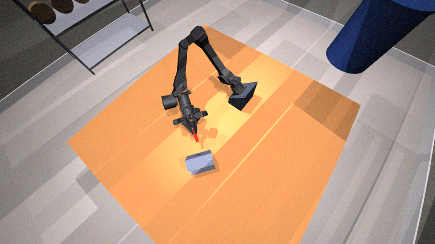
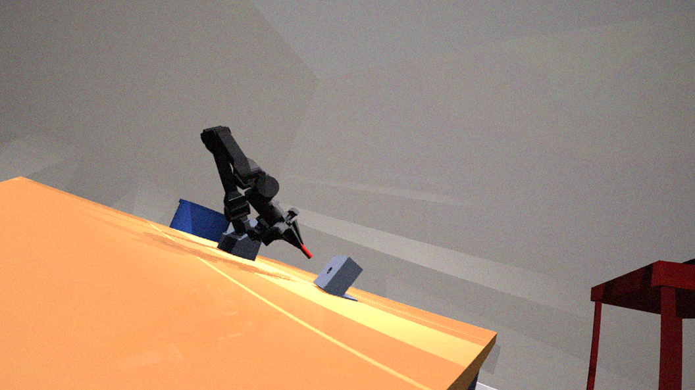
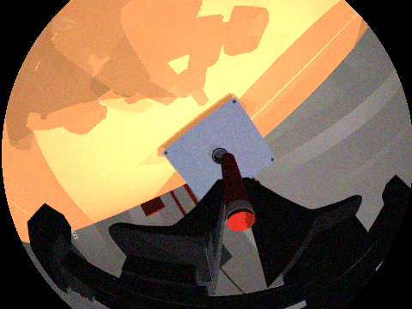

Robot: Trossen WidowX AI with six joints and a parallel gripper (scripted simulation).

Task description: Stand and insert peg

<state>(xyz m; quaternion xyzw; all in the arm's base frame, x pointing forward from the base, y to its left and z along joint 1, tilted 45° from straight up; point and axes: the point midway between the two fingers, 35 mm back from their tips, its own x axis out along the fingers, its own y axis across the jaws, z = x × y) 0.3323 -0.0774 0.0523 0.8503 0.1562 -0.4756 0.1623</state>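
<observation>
The sloped grey-blue panel lies 9 cm to the left of my gripper tip, 9 cm ahead of it and 5 cm below it. The rest, counted from my gripper tip: red peg: 1 cm to the right, 1 cm behind, 1 cm above.
</observation>
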